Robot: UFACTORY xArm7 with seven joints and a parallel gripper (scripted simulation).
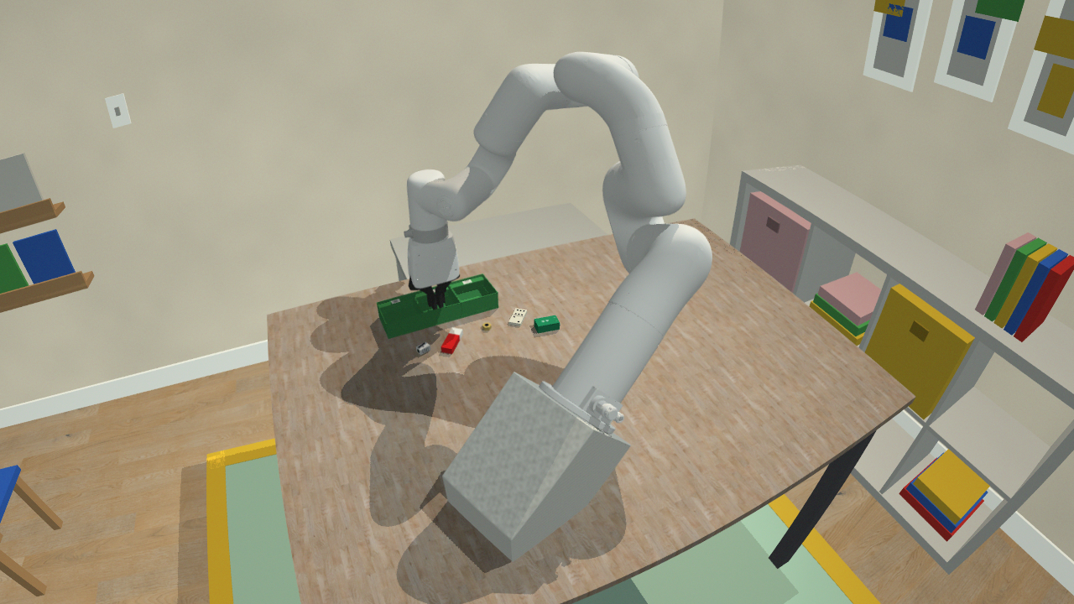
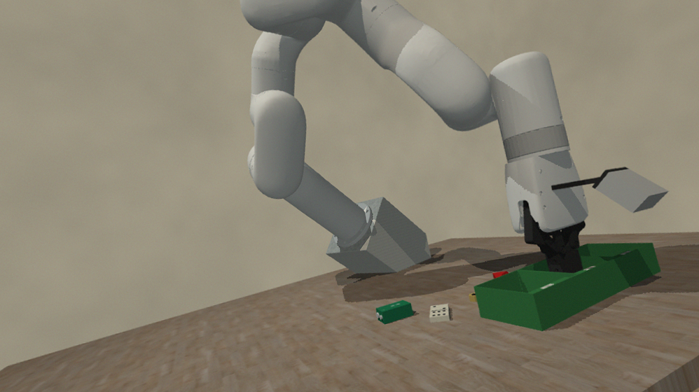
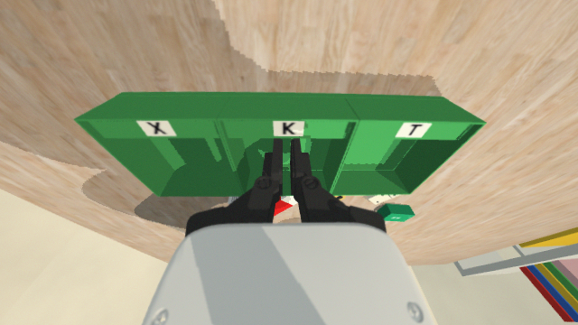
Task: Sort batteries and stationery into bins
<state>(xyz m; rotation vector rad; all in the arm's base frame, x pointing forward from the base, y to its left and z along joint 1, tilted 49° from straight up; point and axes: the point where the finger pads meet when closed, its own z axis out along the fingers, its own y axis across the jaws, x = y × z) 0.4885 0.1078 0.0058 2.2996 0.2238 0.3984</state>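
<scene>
The green bin tray is 2 cm below my hand. From my hand the other things lie so: pencil sharpener: 11 cm behind, 7 cm to the left, 3 cm below; then red-and-white eraser: 10 cm behind, 3 cm below; then yellow nut: 9 cm behind, 8 cm to the right, 3 cm below.
</scene>
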